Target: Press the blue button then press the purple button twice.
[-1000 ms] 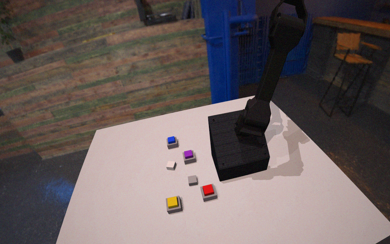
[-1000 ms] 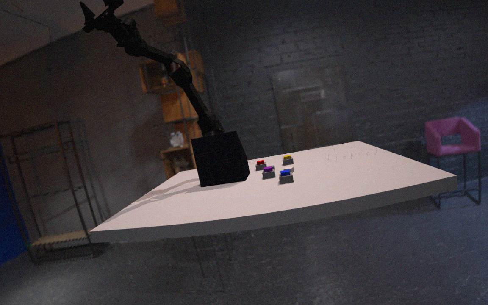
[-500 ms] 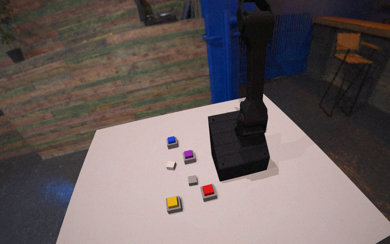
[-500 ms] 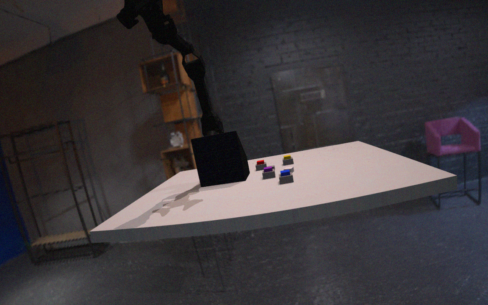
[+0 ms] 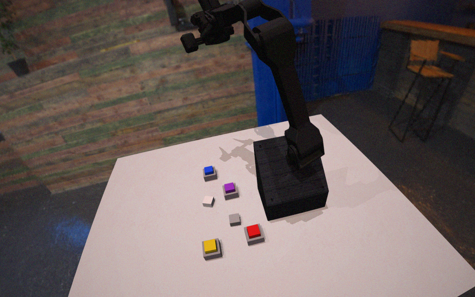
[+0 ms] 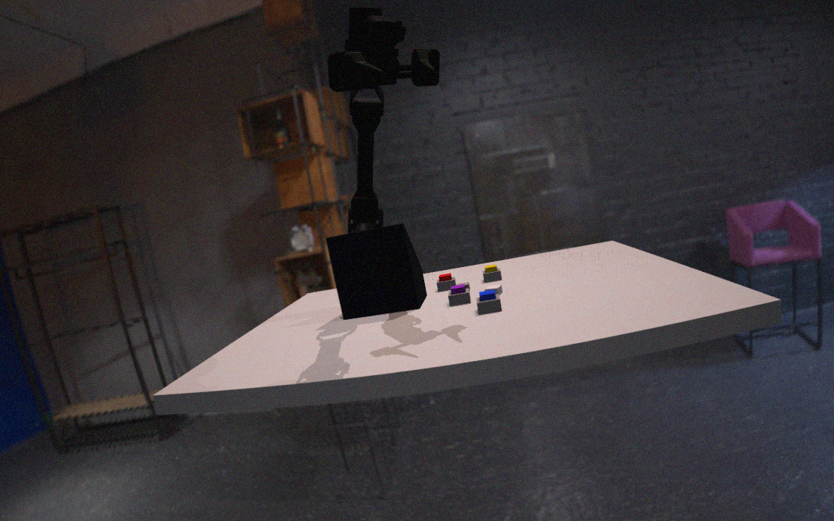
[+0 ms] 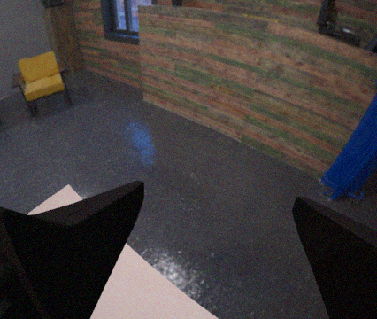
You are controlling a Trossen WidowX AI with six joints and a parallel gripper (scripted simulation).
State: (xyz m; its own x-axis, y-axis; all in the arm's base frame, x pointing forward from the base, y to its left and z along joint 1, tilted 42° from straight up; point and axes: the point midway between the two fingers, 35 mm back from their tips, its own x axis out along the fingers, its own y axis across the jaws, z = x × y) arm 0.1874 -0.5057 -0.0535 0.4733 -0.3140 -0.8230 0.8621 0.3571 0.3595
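Right now my gripper tip is 400 mm above the blue button, 260 mm to the right of it and 60 mm short of it. From my gripper tip the other things lie so: purple button: 400 mm below, 370 mm to the left; then white block: 430 mm below, 390 mm to the left, 80 mm ahead; then grey block: 490 mm to the left, 430 mm below, 10 mm ahead.
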